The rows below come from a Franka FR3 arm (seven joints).
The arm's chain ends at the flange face. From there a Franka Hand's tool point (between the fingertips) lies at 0.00 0.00 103.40 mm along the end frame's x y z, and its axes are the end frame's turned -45 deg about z.
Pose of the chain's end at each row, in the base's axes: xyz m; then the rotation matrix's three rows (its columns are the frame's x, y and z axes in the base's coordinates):
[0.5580 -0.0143 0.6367], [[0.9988 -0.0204 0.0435], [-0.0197 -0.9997 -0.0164], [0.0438 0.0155 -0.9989]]
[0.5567 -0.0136 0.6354], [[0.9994 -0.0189 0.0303], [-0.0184 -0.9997 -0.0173], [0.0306 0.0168 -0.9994]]
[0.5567 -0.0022 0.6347], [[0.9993 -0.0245 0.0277], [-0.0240 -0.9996 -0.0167], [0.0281 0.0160 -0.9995]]
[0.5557 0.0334 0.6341], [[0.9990 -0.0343 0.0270], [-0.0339 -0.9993 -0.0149], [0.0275 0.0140 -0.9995]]
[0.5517 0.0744 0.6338], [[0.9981 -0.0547 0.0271], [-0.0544 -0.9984 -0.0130], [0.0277 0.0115 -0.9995]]
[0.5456 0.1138 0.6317], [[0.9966 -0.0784 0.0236], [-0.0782 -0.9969 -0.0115], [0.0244 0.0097 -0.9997]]
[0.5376 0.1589 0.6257], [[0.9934 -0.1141 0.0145], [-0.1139 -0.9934 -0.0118], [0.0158 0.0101 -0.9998]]
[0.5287 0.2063 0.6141], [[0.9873 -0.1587 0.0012], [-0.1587 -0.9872 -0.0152], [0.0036 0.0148 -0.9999]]
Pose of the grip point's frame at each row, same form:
[0.5625 -0.0160 0.5334], [[0.7207 0.6918 0.0435], [0.6930 -0.7208 -0.0164], [0.0200 0.0419 -0.9989]]
[0.5598 -0.0154 0.5321], [[0.7200 0.6933 0.0303], [0.6939 -0.7199 -0.0173], [0.0098 0.0335 -0.9994]]
[0.5596 -0.0039 0.5314], [[0.7239 0.6893 0.0277], [0.6899 -0.7238 -0.0167], [0.0086 0.0312 -0.9995]]
[0.5585 0.0319 0.5308], [[0.7307 0.6821 0.0270], [0.6826 -0.7306 -0.0149], [0.0095 0.0293 -0.9995]]
[0.5545 0.0731 0.5305], [[0.7444 0.6671 0.0271], [0.6675 -0.7444 -0.0130], [0.0115 0.0277 -0.9995]]
[0.5480 0.1126 0.5283], [[0.7601 0.6493 0.0236], [0.6496 -0.7602 -0.0115], [0.0104 0.0241 -0.9997]]
[0.5391 0.1577 0.5223], [[0.7831 0.6218 0.0145], [0.6219 -0.7830 -0.0118], [0.0040 0.0183 -0.9998]]
[0.5288 0.2047 0.5107], [[0.8103 0.5859 0.0012], [0.5858 -0.8103 -0.0152], [-0.0079 0.0130 -0.9999]]

